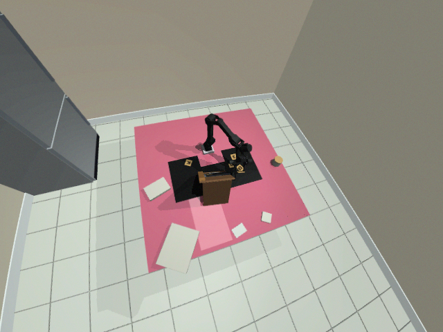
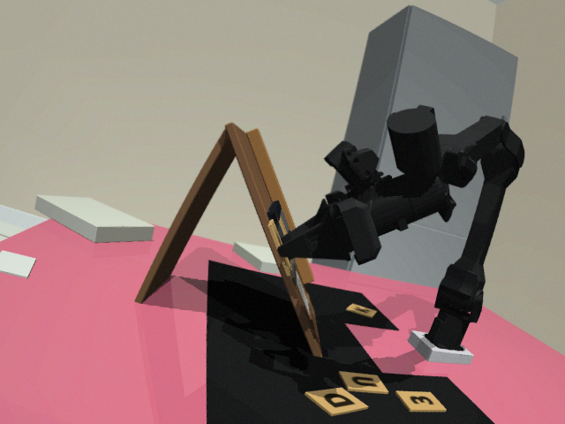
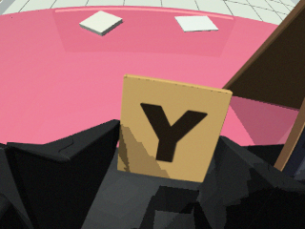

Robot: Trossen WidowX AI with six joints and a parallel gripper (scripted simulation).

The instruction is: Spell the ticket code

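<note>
The white ticket lies 18 cm to the right of my gripper tip, 9 cm below it and 9 cm behind it. Also, from my gripper tip: black mat (18 cm behind, 16 cm below, 14 cm to the right).
</note>
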